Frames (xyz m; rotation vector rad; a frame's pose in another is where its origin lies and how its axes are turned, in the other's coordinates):
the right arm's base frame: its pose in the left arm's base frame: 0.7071 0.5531 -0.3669 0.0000 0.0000 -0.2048
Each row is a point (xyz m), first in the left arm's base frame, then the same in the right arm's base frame.
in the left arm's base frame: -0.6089 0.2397 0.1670
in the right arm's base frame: -1.2248 -0.5745 0.5339
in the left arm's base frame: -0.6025 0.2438 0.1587
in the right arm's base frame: -1.2193 -0.5692 0.5256
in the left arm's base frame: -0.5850 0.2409 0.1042
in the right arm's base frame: -1.2016 -0.5685 0.4711
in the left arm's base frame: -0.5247 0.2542 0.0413
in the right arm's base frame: -1.1453 -0.5432 0.4082
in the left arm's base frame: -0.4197 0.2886 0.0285
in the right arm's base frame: -1.0495 -0.4881 0.3954
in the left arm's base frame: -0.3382 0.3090 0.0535
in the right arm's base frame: -0.9738 -0.4516 0.4204
